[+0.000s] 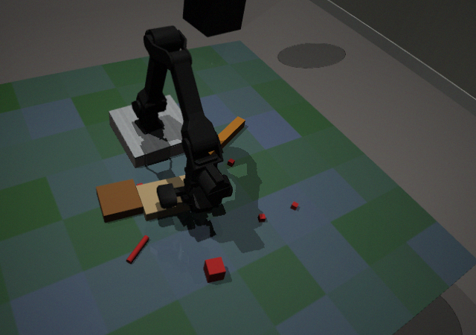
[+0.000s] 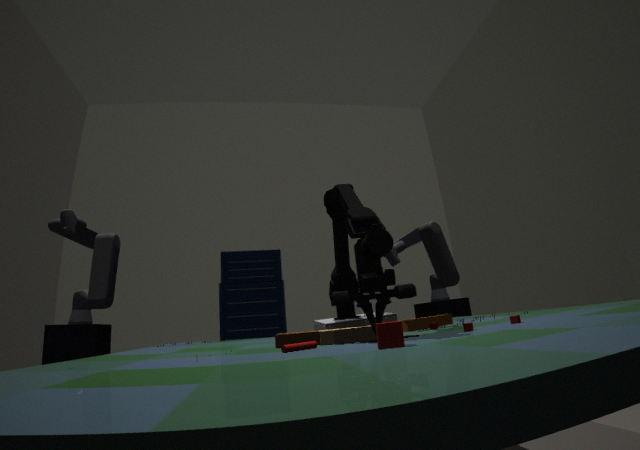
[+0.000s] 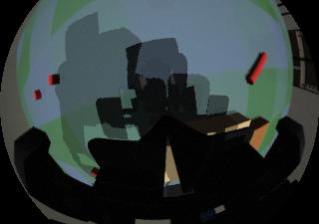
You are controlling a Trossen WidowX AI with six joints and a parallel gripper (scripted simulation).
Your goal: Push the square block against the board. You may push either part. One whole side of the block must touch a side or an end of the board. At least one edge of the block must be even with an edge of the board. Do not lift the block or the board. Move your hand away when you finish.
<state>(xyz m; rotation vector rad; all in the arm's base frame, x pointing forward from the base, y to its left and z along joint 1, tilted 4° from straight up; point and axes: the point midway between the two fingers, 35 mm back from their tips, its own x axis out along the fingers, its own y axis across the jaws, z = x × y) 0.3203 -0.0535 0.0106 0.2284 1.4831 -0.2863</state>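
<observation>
Now: gripper tip 7 cm past the tan flat slab and 3 cm to the left of it. Also, from my gripper tip: brown square block 13 cm behind, 15 cm to the right; then red rod 2 cm ahead, 18 cm to the right; then long orange bar 18 cm behind, 25 cm to the left.
</observation>
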